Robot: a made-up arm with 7 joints. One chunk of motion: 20 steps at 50 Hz.
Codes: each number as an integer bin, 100 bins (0 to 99) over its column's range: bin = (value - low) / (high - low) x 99, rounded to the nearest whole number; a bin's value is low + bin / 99 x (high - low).
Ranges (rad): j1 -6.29..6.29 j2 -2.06..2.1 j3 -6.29..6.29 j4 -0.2..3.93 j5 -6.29..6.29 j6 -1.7..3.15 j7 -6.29..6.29
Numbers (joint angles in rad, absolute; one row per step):
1: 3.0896 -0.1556 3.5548 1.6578 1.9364 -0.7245 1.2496
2: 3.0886 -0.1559 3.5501 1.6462 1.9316 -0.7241 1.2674
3: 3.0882 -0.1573 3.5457 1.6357 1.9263 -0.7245 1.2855
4: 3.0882 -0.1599 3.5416 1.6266 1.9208 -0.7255 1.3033
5: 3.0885 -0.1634 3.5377 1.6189 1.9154 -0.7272 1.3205
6: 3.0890 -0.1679 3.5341 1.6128 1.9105 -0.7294 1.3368
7: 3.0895 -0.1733 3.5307 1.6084 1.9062 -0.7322 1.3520
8: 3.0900 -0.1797 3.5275 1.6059 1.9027 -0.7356 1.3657
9: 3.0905 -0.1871 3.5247 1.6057 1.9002 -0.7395 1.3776
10: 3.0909 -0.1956 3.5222 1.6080 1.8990 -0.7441 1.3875
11: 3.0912 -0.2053 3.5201 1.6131 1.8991 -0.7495 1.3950
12: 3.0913 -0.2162 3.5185 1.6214 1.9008 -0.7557 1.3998
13: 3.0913 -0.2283 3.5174 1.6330 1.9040 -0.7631 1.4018
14: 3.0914 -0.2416 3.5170 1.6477 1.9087 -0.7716 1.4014
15: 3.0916 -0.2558 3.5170 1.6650 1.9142 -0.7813 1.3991
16: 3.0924 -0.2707 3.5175 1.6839 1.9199 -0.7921 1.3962
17: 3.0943 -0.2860 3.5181 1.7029 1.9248 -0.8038 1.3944
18: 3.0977 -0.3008 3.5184 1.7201 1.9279 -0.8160 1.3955
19: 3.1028 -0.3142 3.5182 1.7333 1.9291 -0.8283 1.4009
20: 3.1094 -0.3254 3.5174 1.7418 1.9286 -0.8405 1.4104
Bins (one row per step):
1: 74 45 77 45 65 20 59
2: 74 45 77 44 65 20 59
3: 74 45 77 44 65 20 60
4: 74 45 77 44 65 20 60
5: 74 45 77 44 65 20 60
6: 74 45 77 43 65 20 60
7: 74 45 77 43 65 20 60
8: 74 45 77 43 64 20 60
9: 74 45 77 43 64 20 60
10: 74 44 77 43 64 20 60
11: 74 44 77 43 64 19 60
12: 74 44 77 44 64 19 61
13: 74 44 77 44 64 19 61
14: 74 43 77 44 65 19 61
15: 74 43 77 45 65 19 61
16: 74 43 77 45 65 19 60
17: 74 42 77 46 65 18 60
18: 74 42 77 46 65 18 60
19: 74 42 77 46 65 18 61
20: 74 41 77 47 65 18 61

